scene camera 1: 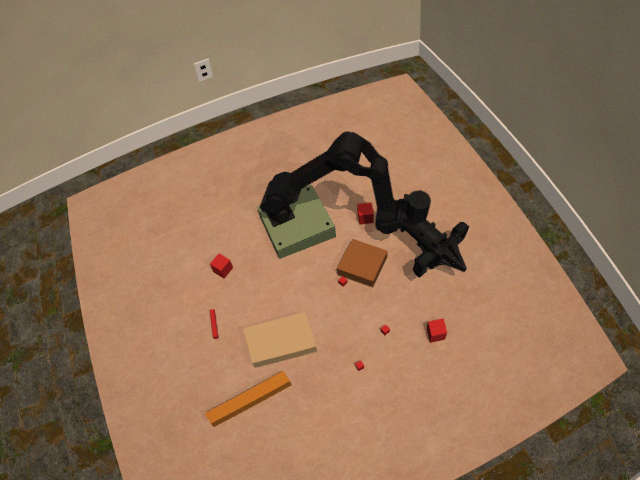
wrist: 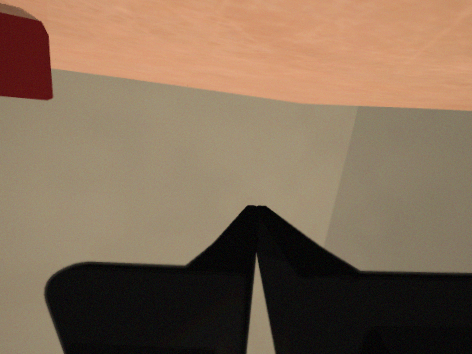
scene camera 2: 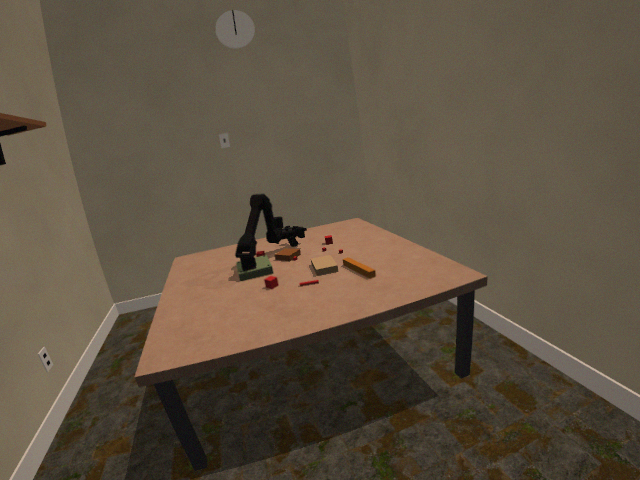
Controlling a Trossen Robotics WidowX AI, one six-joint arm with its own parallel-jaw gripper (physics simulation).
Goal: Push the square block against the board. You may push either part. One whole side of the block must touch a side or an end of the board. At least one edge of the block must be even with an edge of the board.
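Frame: origin at the arm's base, x ahead, y left, z up, level; metres.
Seen in the pictures: gripper, fingertip midpoint: (scene camera 1: 465, 270) (wrist: 255, 215) (scene camera 2: 306, 229); arm's base, link origin: (scene camera 1: 280, 214) (scene camera 2: 249, 267).
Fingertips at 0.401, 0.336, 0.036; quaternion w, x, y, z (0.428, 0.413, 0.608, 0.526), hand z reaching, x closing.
Observation:
Offsets run from my fingertips to a thing's top centre, as dx, dy, dz. "spot": to the spot under its first point.
The square block @(-0.176, -0.202, -0.046) (scene camera 1: 361, 261) (scene camera 2: 287, 253), brown and flat, lies on the table in front of the green base. The board @(-0.066, -0.478, -0.046) (scene camera 1: 279, 338) (scene camera 2: 324, 263), taken to be the pale tan rectangular slab, lies apart from it, with a stretch of table between them. The two are turned at different angles. My gripper (scene camera 1: 463, 268) (scene camera 2: 305, 230) (wrist: 255, 215) is shut and empty, its fingertips meeting. It is raised above the table, to the right of the square block in the first scene view and apart from it. Neither block nor board shows in the wrist view.
A tiny red cube @(-0.153, -0.269, -0.061) (scene camera 1: 342, 281) lies close by the square block's near edge. Two more @(+0.020, -0.237, -0.061) (scene camera 1: 385, 329) @(+0.078, -0.334, -0.061) (scene camera 1: 359, 365) lie right of the board. Larger red cubes @(+0.087, -0.129, -0.037) (scene camera 1: 436, 330) @(-0.331, -0.537, -0.037) (scene camera 1: 221, 265) @(-0.311, -0.124, -0.037) (scene camera 1: 364, 212), a red stick @(-0.183, -0.614, -0.063) (scene camera 1: 214, 323) and an orange bar @(+0.050, -0.610, -0.046) (scene camera 1: 248, 398) lie around. A red block @(spot: +0.071, -0.113, -0.058) (wrist: 22, 57) shows in the wrist view.

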